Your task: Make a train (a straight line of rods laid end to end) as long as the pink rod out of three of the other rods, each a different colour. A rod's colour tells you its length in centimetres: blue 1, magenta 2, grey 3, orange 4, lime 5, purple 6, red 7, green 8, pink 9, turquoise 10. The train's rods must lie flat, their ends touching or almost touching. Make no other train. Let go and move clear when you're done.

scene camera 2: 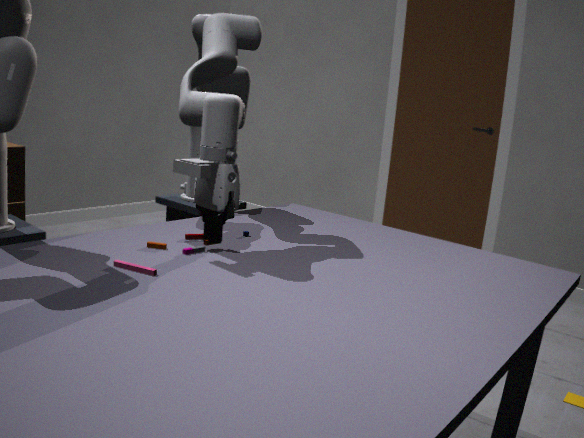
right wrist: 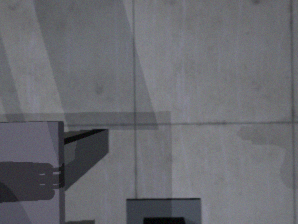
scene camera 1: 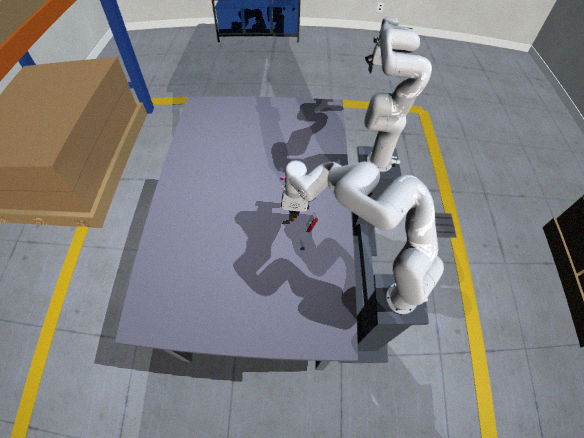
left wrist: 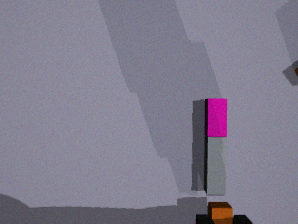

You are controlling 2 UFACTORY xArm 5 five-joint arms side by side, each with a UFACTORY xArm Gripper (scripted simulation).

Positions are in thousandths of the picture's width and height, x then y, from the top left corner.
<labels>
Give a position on a grey rod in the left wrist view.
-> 723, 672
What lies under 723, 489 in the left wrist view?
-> A magenta rod.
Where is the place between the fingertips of the left gripper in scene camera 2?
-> At 364, 551
</labels>
